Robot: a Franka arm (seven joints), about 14 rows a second.
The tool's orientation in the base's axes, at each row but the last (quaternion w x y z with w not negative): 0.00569 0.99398 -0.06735 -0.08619; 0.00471 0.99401 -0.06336 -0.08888; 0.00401 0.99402 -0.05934 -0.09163; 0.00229 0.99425 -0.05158 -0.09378
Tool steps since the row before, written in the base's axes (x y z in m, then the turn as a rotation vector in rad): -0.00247 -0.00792 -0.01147 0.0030 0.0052 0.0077; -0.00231 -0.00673 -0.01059 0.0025 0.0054 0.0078; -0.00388 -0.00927 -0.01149 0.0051 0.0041 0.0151; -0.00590 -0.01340 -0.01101 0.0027 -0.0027 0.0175
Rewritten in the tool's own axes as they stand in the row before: 0.00061 0.00791 0.01172 0.0009 -0.0054 -0.0081; 0.00046 0.00675 0.01082 0.0004 -0.0055 -0.0081; -0.00060 0.00944 0.01198 0.0017 -0.0044 -0.0158; -0.00233 0.01377 0.01185 -0.0003 0.0027 -0.0177
